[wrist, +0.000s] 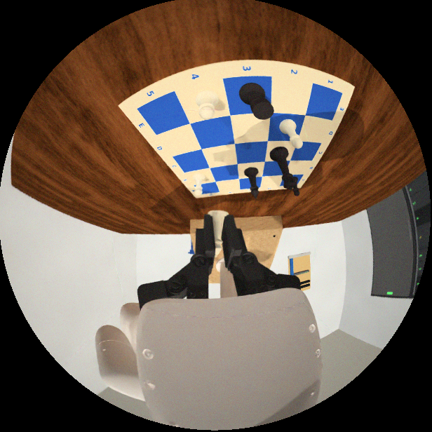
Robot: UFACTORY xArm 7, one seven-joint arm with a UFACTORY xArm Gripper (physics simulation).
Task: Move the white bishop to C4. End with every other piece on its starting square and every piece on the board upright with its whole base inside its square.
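Observation:
My gripper [216,225] is shut on the white bishop [218,214]. The bishop's pale base shows between the fingertips, and its narrower part reaches down between the fingers. In the view, the fingers and bishop show below the far edge of the chessboard [134,104], apart from it. The cream C4 square [215,153] has a shadow across it, and no piece stands on it.
A white piece [206,102] stands on E4, a large black piece [254,98] on E3 and a white piece [290,132] on D2. A tall black piece [282,160] stands on C2, and a smaller black piece [253,180] around B3. Another white piece [199,183] stands near the board's far left corner.

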